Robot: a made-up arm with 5 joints.
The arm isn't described. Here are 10 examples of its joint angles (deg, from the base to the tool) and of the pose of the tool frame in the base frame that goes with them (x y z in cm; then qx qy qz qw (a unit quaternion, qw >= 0)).
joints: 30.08 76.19 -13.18 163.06 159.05
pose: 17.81 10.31 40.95 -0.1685 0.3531 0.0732 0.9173
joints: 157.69 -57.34 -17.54 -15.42 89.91
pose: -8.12 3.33 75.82 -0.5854 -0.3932 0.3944 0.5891
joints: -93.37 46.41 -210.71 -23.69 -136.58
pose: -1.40 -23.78 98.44 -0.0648 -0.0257 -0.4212 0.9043
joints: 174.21 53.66 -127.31 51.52 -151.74
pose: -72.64 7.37 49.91 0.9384 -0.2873 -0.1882 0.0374
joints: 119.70 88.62 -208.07 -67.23 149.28
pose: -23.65 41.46 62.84 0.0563 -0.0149 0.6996 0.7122
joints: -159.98 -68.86 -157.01 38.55 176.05
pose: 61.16 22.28 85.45 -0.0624 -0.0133 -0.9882 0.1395
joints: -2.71 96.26 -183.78 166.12 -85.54
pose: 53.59 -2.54 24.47 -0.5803 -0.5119 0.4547 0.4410
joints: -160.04 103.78 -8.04 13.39 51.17
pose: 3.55 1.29 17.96 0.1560 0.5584 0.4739 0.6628
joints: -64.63 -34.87 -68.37 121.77 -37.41
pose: 5.23 -11.02 75.30 -0.9592 0.2322 0.1013 0.1252
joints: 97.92 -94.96 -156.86 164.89 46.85
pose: 7.31 -52.57 55.98 -0.6549 -0.3129 -0.2082 0.6557
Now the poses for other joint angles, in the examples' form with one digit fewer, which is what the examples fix.
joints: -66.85 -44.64 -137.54 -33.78 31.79
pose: -16.4 38.4 102.8 -0.201 0.234 0.907 0.286
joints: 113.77 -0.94 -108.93 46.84 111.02
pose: -17.0 38.6 96.6 -0.852 -0.020 0.199 0.483
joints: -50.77 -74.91 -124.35 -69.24 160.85
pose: -37.9 46.4 72.3 -0.190 -0.671 -0.410 0.587
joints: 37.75 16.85 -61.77 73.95 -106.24
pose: 33.3 25.8 48.3 -0.299 -0.921 0.207 0.141
